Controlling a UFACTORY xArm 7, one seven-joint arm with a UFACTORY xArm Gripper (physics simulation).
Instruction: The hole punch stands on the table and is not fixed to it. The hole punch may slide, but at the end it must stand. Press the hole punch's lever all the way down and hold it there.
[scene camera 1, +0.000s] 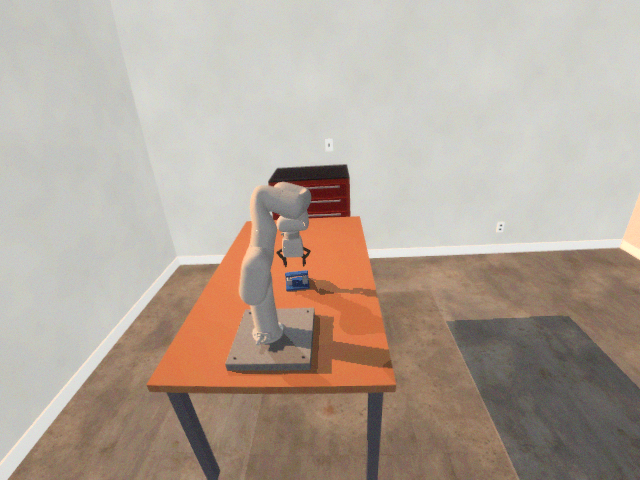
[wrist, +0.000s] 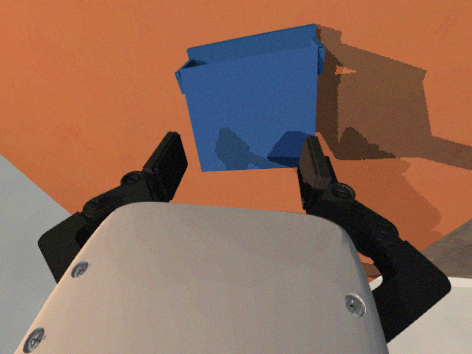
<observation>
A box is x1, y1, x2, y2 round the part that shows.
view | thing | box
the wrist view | my gripper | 14, 132, 451, 353
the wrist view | blue hole punch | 174, 24, 325, 171
</observation>
